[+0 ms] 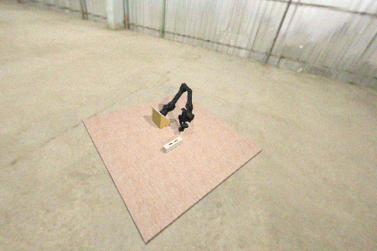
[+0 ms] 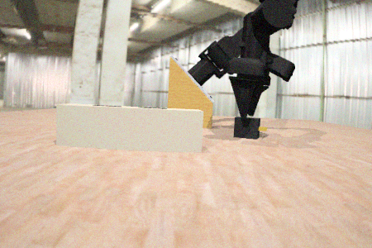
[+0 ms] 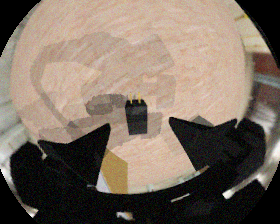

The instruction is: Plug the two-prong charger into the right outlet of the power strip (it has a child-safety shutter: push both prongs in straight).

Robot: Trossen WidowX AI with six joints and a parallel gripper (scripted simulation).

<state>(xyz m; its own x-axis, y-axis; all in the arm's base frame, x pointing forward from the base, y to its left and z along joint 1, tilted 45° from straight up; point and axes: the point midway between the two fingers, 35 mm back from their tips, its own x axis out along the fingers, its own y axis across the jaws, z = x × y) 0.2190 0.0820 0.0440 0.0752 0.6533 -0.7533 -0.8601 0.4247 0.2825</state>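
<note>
Right now the charger is 20 mm to the left of my gripper tip and 20 mm below it.
</note>
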